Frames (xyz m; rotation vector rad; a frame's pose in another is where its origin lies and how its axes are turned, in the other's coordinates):
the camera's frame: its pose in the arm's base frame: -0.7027 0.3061 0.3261 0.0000 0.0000 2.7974
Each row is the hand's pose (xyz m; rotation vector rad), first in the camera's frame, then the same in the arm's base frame.
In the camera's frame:
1: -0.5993 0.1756 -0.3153 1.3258 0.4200 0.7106
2: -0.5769 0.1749 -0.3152 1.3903 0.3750 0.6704
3: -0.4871 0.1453 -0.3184 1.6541 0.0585 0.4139
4: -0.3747 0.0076 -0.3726 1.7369 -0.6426 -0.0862
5: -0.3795 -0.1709 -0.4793 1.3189 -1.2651 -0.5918
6: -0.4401 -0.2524 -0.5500 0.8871 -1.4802 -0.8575
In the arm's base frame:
1: -0.1978 -0.0614 0.0108 0.2361 -1.7420 -2.1164
2: -0.2187 -0.0532 0.0109 0.1670 -1.8231 -2.1008
3: -0.2932 0.0050 0.0077 -0.3002 -2.1817 -2.0470
4: -0.3525 0.1725 -0.0465 1.1602 1.9964 1.6907
5: -0.2878 0.3389 -0.1532 1.6293 1.1983 1.3527
6: -0.2032 0.3952 -0.2239 1.6908 0.6516 1.2311

